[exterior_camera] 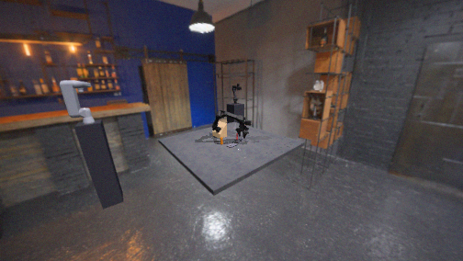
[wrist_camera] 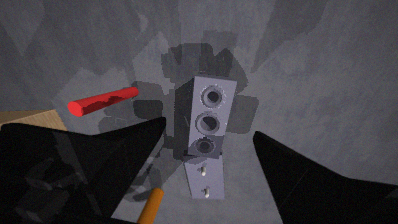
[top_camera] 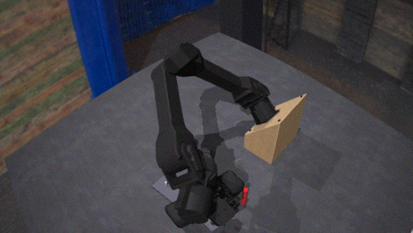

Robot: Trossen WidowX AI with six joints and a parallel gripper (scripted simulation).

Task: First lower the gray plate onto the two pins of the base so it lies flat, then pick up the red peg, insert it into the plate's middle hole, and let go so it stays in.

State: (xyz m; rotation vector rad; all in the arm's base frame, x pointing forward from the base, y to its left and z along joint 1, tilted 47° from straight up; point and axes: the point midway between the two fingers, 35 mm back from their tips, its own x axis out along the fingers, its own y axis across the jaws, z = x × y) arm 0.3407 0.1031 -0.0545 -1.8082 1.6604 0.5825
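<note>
Right now my gripper tip is 20 mm above the plate. Also, from my gripper tip: orange cylinder 110 mm behind, 220 mm to the right, 20 mm below; then red peg 120 mm behind, 20 mm to the left, 20 mm below.
</note>
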